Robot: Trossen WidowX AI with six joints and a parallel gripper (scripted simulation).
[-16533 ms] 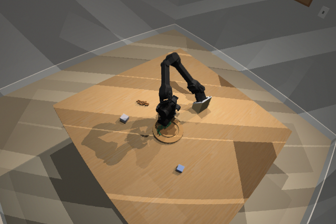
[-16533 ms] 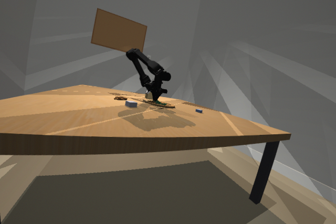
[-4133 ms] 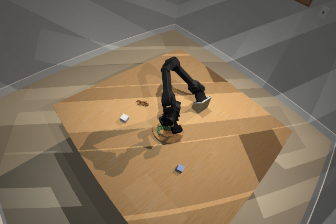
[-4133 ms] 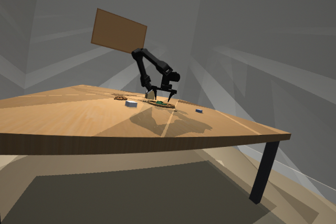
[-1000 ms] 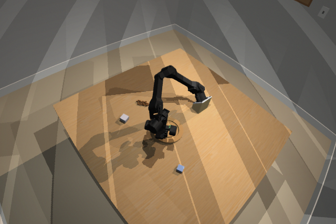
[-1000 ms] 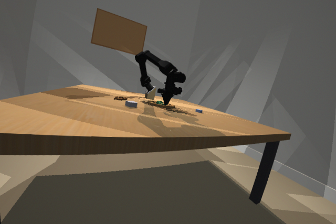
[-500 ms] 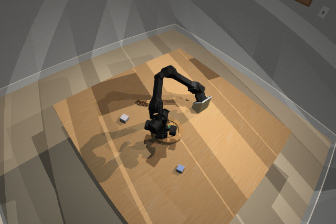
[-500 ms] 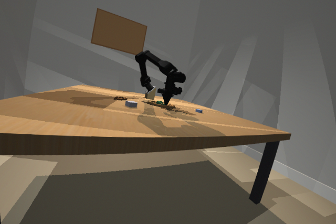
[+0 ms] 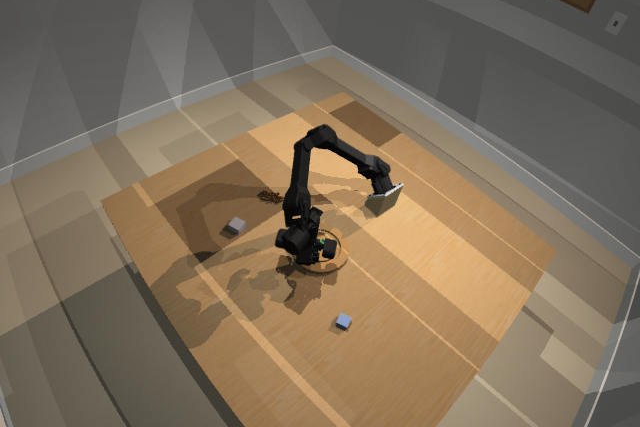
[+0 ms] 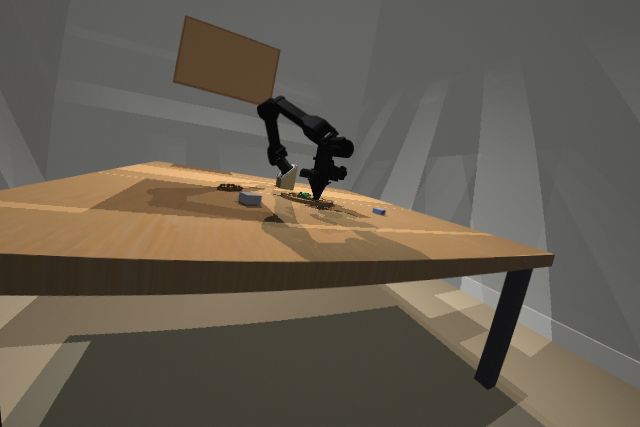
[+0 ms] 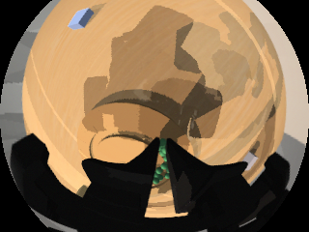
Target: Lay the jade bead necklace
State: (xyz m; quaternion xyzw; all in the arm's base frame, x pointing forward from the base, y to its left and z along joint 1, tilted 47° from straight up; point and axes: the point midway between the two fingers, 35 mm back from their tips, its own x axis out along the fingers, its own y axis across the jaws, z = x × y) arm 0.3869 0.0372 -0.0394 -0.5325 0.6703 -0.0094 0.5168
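My gripper tip is now 70 mm past the round wooden bead board, 10 mm to the left of it and 10 mm above it. Round my gripper tip: blue block (20 mm ahead, 250 mm to the left, 10 mm below); pale grey block (130 mm ahead, 230 mm to the right).
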